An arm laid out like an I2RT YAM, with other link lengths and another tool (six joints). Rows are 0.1 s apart.
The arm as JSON. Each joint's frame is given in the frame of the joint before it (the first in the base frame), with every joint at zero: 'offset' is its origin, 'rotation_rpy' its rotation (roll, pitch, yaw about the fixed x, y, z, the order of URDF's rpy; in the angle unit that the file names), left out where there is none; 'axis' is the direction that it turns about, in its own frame. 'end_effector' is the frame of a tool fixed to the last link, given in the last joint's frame.
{
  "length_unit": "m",
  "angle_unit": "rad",
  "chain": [
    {
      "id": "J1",
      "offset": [
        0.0,
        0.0,
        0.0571
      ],
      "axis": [
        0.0,
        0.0,
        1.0
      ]
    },
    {
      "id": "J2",
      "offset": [
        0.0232,
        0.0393,
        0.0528
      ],
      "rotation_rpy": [
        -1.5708,
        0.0,
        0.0
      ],
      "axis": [
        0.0,
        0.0,
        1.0
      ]
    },
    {
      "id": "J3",
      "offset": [
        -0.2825,
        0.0,
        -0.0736
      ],
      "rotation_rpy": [
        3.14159,
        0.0,
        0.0
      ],
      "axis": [
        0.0,
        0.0,
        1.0
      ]
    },
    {
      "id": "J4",
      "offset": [
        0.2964,
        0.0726,
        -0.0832
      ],
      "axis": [
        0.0,
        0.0,
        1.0
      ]
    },
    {
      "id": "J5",
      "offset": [
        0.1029,
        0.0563,
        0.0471
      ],
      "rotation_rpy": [
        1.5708,
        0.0,
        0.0
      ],
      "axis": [
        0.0,
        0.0,
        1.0
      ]
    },
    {
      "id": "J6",
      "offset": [
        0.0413,
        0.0,
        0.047
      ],
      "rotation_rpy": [
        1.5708,
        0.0,
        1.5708
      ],
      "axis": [
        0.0,
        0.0,
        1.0
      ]
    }
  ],
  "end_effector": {
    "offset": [
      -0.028,
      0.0,
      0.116
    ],
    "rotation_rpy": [
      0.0,
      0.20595,
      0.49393
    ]
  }
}
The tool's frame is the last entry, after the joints.
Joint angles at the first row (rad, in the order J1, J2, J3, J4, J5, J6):
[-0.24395, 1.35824, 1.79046, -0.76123, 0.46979, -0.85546]
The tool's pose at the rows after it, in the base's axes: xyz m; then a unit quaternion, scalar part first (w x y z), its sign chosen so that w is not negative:
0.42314 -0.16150 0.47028 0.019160 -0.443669 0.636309 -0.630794
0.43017 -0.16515 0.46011 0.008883 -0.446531 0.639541 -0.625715
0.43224 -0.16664 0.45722 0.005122 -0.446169 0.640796 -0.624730
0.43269 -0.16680 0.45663 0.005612 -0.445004 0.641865 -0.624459
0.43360 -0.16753 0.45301 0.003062 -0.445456 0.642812 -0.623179
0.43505 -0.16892 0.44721 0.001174 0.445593 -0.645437 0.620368
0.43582 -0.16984 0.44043 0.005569 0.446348 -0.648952 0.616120
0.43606 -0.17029 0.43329 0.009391 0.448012 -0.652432 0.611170
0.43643 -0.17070 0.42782 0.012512 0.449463 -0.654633 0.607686
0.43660 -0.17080 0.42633 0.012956 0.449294 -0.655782 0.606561
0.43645 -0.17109 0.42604 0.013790 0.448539 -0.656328 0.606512
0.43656 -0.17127 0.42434 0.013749 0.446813 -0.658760 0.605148
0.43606 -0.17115 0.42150 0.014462 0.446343 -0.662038 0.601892
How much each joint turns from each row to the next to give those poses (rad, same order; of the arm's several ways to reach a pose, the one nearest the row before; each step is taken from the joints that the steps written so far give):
[0.00001, 0.03282, -0.00534, 0.01182, 0.00993, -0.00076]
[0.00000, 0.02098, -0.00533, 0.00495, 0.01259, 0.00077]
[-0.00002, 0.00648, -0.00191, 0.00305, 0.00647, 0.00075]
[0.00001, 0.00038, -0.00193, 0.00192, 0.00077, 0.00344]
[0.00000, 0.00038, -0.00954, 0.00458, 0.00343, 0.00076]
[-0.00039, 0.00268, -0.01180, 0.00380, 0.00609, 0.00419]
[0.00002, 0.00152, -0.01296, -0.00039, 0.00574, 0.00688]
[-0.00003, -0.00001, -0.01413, -0.00228, 0.00341, 0.00723]
[0.00002, 0.00038, -0.01106, -0.00038, 0.00269, 0.00421]
[0.00000, 0.00038, -0.00271, -0.00036, 0.00076, 0.00305]
[-0.00001, 0.00002, -0.00073, 0.00000, 0.00228, 0.00114]
[0.00000, -0.00003, -0.00384, 0.00000, 0.00191, 0.00725]
[0.00001, 0.00001, -0.00342, -0.00612, 0.00115, 0.00916]

